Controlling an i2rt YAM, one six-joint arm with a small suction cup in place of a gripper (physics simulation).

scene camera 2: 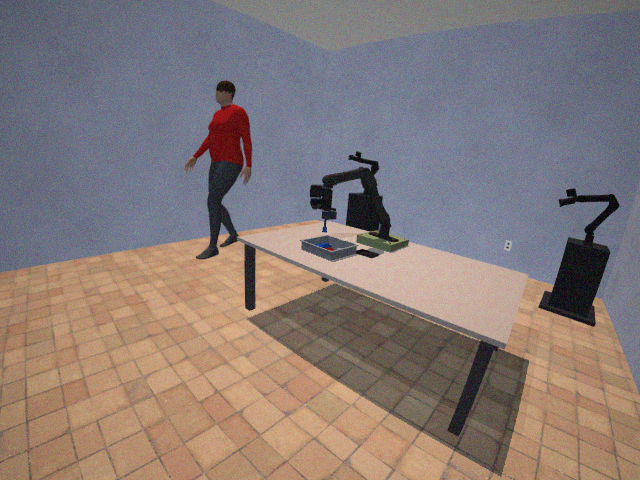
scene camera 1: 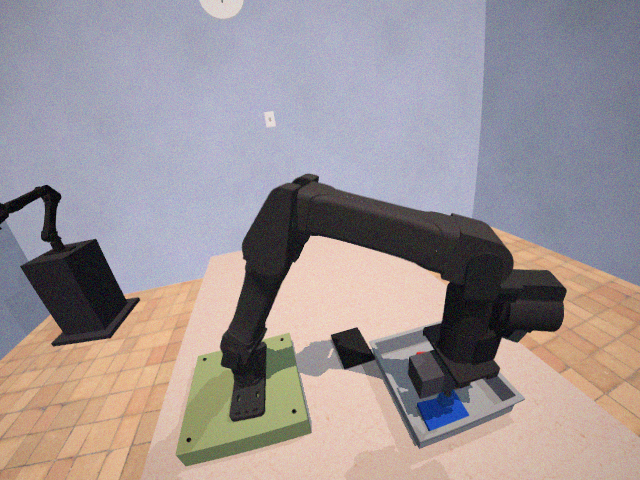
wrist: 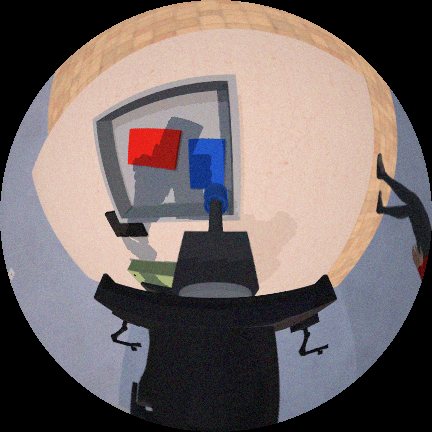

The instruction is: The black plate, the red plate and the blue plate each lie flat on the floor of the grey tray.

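Pixels of known places: hand at its tool point: [scene camera 2: 324, 231] [scene camera 1: 445, 400] [wrist: 215, 193]; arm's base at its link origin: [scene camera 2: 383, 237] [scene camera 1: 250, 377] [wrist: 168, 290].
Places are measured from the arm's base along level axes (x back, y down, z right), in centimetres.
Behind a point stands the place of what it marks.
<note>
The grey tray [scene camera 1: 465, 424] @(x -38.8, y -0.1, z 21.1 cm) [scene camera 2: 316, 251] @(x -51.2, y 3.0, z 7.8 cm) [wrist: 237, 150] @(x -40.9, y -0.2, z 20.7 cm) stands on the table. The red plate [scene camera 1: 420, 353] [scene camera 2: 329, 249] @(x -41.0, y 3.5, z 8.0 cm) [wrist: 142, 142] @(x -43.6, y 3.5, z 5.1 cm) lies flat on its floor; the arm hides most of it in scene camera 1. The blue plate [scene camera 1: 436, 417] @(x -36.1, y 3.5, z 16.8 cm) [scene camera 2: 324, 245] @(x -38.1, y 3.5, z 14.9 cm) [wrist: 218, 152] @(x -40.1, y 3.5, z 18.1 cm) lies flat on the tray floor beside it, near one side wall. The black plate [scene camera 1: 352, 347] @(x -25.5, y 3.9, z -6.0 cm) [scene camera 2: 368, 253] @(x -25.8, y 3.9, z -8.2 cm) [wrist: 126, 227] @(x -24.5, y 3.9, z -6.1 cm) lies on the table outside the tray, close to its wall. My suction cup [scene camera 1: 445, 398] [scene camera 2: 324, 229] [wrist: 216, 199] @(x -36.2, y -3.8, z 17.8 cm) is open, holding nothing, above the tray on the blue plate's side.
The green base block [scene camera 1: 279, 418] @(x -6.3, y -0.4, z 11.2 cm) [scene camera 2: 382, 243] @(x -10.2, y 0.8, z -6.5 cm) [wrist: 155, 272] @(x -10.7, y 0.4, z -0.8 cm) carries the arm, with the black plate between it and the tray. A person in red [scene camera 2: 225, 134] is beyond the table. Other arms stand on black pedestals [scene camera 1: 77, 294] [scene camera 2: 576, 279] off the table.
</note>
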